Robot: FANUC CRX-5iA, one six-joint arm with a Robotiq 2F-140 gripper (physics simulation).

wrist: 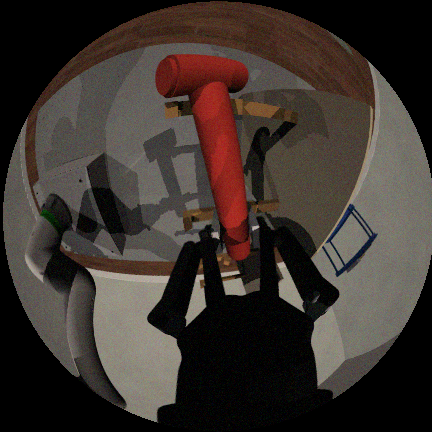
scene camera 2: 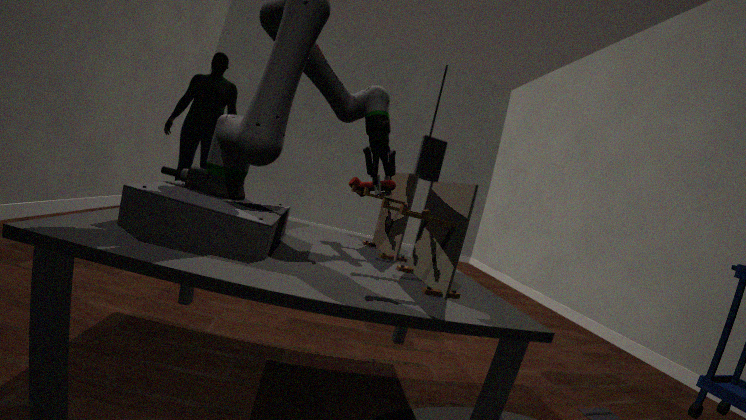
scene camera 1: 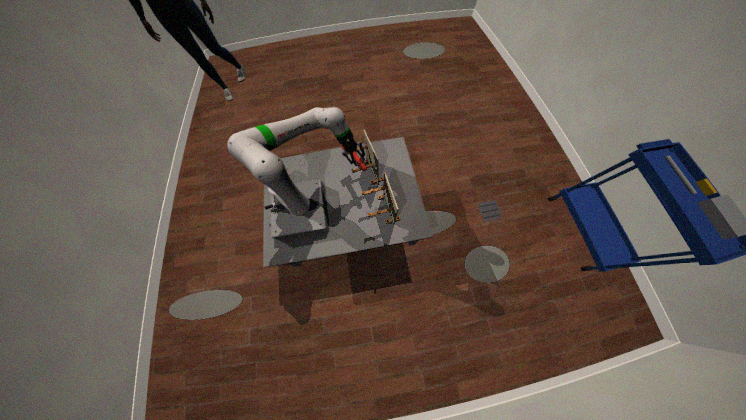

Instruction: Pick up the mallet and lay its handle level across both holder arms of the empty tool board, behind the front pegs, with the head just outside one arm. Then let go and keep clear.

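The red mallet is held by its handle end in my gripper, which is shut on it. In the wrist view the handle runs across the two wooden holder arms, the far arm and the near arm, of the far tool board. The head lies just beyond the far arm. I cannot tell whether the handle rests on the arms or hangs just above them.
A second tool board with wooden arms stands beside the first on the grey table. The robot's base block is at the left. A person walks at the back. A blue cart stands at the right.
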